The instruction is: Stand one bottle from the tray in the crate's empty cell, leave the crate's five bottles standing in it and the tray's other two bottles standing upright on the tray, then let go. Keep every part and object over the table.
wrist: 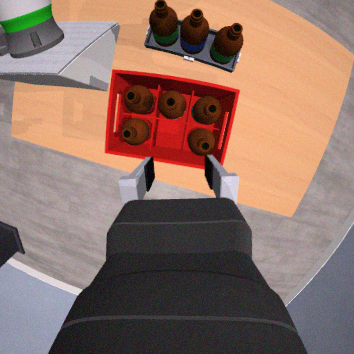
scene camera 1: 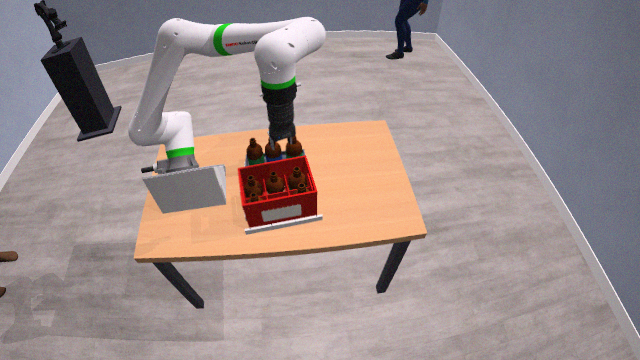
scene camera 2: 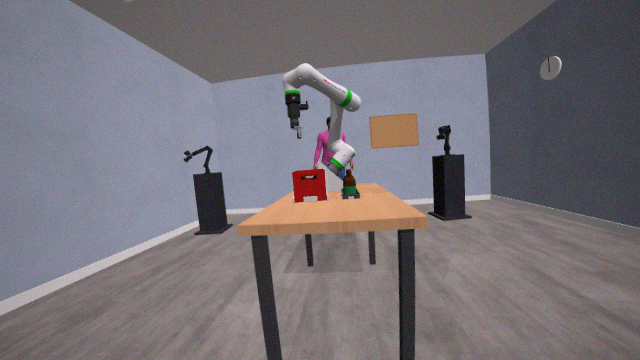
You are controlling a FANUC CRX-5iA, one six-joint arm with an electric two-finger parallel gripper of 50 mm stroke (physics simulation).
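Places are measured from the arm's base along level axes (x ahead, y left, z up), in millimetres.
Pixels of known places: gripper, fingertip midpoint: [wrist: 178,166] [scene camera 1: 281,145] [scene camera 2: 299,137]; arm's base, origin of the base link: [wrist: 36,43] [scene camera 1: 182,170] [scene camera 2: 331,170].
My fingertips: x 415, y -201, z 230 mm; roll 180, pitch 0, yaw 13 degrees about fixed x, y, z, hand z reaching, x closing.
For each thing: its middle in the pictures, then the offset to it from my fingertips. "pt": a spot on its surface instead. Level surfaces: height alone.
- red crate, body centre: [wrist: 170,120] [scene camera 1: 277,193] [scene camera 2: 310,184] 33 mm back, 39 mm left, 291 mm down
- dark tray, surface spot: [wrist: 212,61] pt 53 mm ahead, 233 mm left, 353 mm down
- blue-labelled bottle, body centre: [wrist: 194,30] [scene camera 1: 273,150] 16 mm back, 286 mm left, 296 mm down
- wooden table, its level: 379 mm down
- white strip, surface spot: [scene camera 1: 284,224] pt 28 mm back, 65 mm right, 356 mm down
My gripper [scene camera 1: 282,142] [scene camera 2: 299,134] [wrist: 178,166] is open and empty, high above the crate. The red crate [scene camera 1: 282,212] [scene camera 2: 309,189] [wrist: 111,112] stands on the table. Five brown bottles stand in it; the middle cell of the row nearer my fingers in the wrist view is empty, showing its red floor [wrist: 170,134]. The dark tray [wrist: 212,61] lies beside the crate. On it stand three upright bottles: one green-labelled bottle [scene camera 1: 254,151] [wrist: 164,25], a blue-labelled bottle [scene camera 1: 273,151] [wrist: 194,32] in the middle, and another green-labelled bottle [scene camera 1: 294,148] [wrist: 227,45].
The wooden table [scene camera 1: 360,185] [scene camera 2: 330,217] [wrist: 280,125] bears the crate and tray. A white strip [scene camera 1: 284,224] lies along the crate's label side. The arm's grey slanted base plate [scene camera 1: 187,190] [wrist: 75,45] stands to the left of the crate in scene camera 1.
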